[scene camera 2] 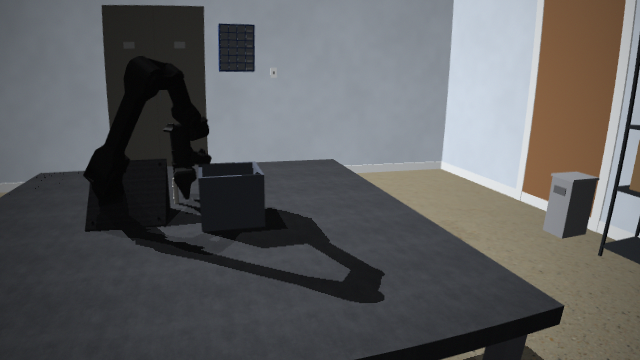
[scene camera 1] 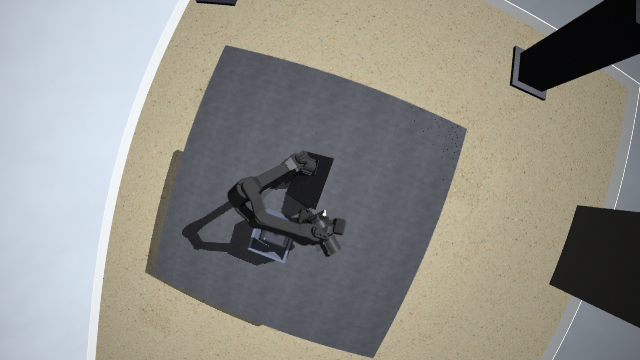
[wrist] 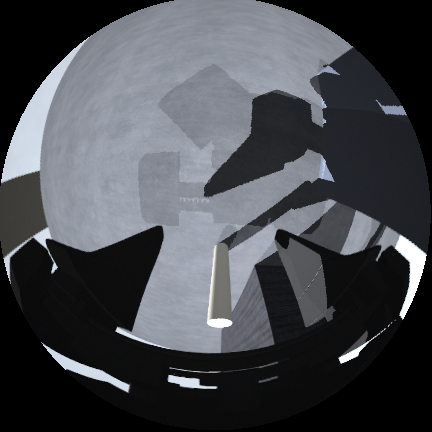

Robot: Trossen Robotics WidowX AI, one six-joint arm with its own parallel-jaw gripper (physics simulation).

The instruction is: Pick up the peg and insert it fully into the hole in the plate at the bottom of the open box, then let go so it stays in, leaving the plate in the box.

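Places are measured from the arm's base along level axes (x right, y ahead, z up), in metres.
Pixels of known places: gripper, between the fingertips: (scene camera 2: 186,193) (wrist: 220,233); arm's base, origin of its link: (scene camera 2: 110,193) (scene camera 1: 311,167).
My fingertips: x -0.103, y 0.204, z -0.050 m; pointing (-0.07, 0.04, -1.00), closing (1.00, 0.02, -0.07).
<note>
For each thing: its top centre in the pictures, then the offset to it from my fingertips. Level surfaces: height alone.
- slim pale peg, centre of its top: (wrist: 219,322) (scene camera 2: 174,178) (scene camera 1: 324,214) dz +0.054, dx +0.002, dy -0.030 m
- open box, centre of its top: (scene camera 2: 229,169) (scene camera 1: 271,238) dz +0.111, dx +0.181, dy +0.110 m
- dark grey table, height of its surface: dz -0.027 m
A slim pale peg (scene camera 1: 324,213) (scene camera 2: 175,190) (wrist: 220,285) stands upright on the table. My gripper (scene camera 2: 185,196) (wrist: 220,233) is open and low, with its fingertips near the table. In the wrist view the peg stands in the gap between the fingers, with space on both sides. The open box (scene camera 1: 268,256) (scene camera 2: 232,202) (wrist: 372,150) stands close to the gripper, at the right in scene camera 2 and the wrist view. My arm hides part of the box in scene camera 1. I cannot make out the plate's hole in the dark inside.
A dark ribbed base block (scene camera 1: 316,182) (scene camera 2: 145,195) (wrist: 248,312) stands beside the peg on the side away from the box, under the arm's base. The box wall rises close to the fingers. Both stand on the dark grey table (scene camera 1: 380,150) (scene camera 2: 300,330).
</note>
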